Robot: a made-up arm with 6 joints.
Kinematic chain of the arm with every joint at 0, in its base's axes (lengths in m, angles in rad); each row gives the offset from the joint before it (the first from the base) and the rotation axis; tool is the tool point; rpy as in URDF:
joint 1: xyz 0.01 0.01 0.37 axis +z
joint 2: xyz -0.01 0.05 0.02 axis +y
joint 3: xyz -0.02 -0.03 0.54 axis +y
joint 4: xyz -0.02 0 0.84 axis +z
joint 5: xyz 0 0.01 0.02 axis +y
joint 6: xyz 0.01 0 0.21 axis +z
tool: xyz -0.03 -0.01 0.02 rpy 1.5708 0 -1.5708
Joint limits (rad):
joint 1: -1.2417..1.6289
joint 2: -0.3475..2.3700
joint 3: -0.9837..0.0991
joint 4: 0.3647..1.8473
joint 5: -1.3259..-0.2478
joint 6: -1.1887..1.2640
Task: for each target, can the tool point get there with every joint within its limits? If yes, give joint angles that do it. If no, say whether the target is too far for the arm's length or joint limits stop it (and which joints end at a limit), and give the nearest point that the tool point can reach.
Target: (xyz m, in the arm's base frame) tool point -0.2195 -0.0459 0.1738
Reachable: no: joint limits stop it (at a limit: joint 2, joint 3, joint 4, joint 5) | nearest point -1.0976 -0.2598 0.8714 | short by 1.142 m
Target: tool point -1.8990 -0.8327 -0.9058
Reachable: no: too far | nearest point -1.0528 -0.4592 0.8753 | short by 2.007 m
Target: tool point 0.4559 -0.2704 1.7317
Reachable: yes | joints -0.2135 0.8483 -0.7134 1.4819 -1.0370 0.8899
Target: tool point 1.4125 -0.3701 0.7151
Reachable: yes | joints -0.1622 1.6590 -0.3233 0.9308 -1.0069 0.4804
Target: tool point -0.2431 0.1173 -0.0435
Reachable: no: joint limits stop it (at a limit: joint 1, joint 2, joint 3, joint 4, joint 5) | nearest point 0.1562 0.9260 -0.7110 | short by 1.122 m
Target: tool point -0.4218 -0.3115 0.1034
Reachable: no: joint limits stop it (at a limit: joint 2, joint 3, joint 4, joint 5) | nearest point -0.9049 -0.6712 0.8707 | short by 0.976 m
